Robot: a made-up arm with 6 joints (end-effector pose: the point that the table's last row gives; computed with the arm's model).
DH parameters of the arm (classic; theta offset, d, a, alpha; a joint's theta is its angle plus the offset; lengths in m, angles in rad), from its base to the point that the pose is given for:
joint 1: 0 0.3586 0 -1.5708
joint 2: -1.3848 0 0.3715 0
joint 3: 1.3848 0 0.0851 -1.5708
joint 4: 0 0.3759 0 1.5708
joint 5: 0 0 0.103 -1.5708
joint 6: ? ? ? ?
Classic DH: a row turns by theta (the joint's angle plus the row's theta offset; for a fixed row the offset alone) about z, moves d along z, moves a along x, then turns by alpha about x.
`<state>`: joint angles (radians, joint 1 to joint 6).
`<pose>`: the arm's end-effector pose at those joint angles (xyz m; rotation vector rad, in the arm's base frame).
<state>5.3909 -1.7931 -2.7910 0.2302 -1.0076 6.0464</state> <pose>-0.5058 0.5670 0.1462 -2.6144 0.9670 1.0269</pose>
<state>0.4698 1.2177 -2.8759 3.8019 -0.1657 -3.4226</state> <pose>0.7274 0.4541 0.4508 -1.8937 -0.1844 -1.6204</pose>
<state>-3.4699 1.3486 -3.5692 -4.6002 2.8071 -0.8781</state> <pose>-0.5539 0.0412 0.6251 2.2422 -1.3386 1.3974</pose>
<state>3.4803 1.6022 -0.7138 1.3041 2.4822 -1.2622</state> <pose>-0.0702 -0.1904 0.0342 0.8668 0.5797 -1.7799</pose>
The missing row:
joint 6: 0 0.1315 0 0
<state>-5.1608 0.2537 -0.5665 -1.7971 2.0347 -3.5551</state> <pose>0.3171 0.2913 0.3429 1.4021 -0.2295 2.3593</pose>
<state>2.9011 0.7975 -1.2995 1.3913 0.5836 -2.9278</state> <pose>-0.6252 0.1670 0.1311 1.6302 -1.8489 0.0703</pose>
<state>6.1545 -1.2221 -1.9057 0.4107 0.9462 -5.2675</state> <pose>-0.3495 0.0639 1.0848 -1.0227 0.3992 -1.6807</pose>
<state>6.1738 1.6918 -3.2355 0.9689 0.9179 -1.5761</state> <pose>0.8916 -0.0632 0.2931 -2.1706 -1.3336 -1.5145</pose>
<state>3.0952 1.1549 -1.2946 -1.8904 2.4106 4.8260</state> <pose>-0.5376 0.1813 0.1189 -0.6992 0.0718 0.4192</pose>
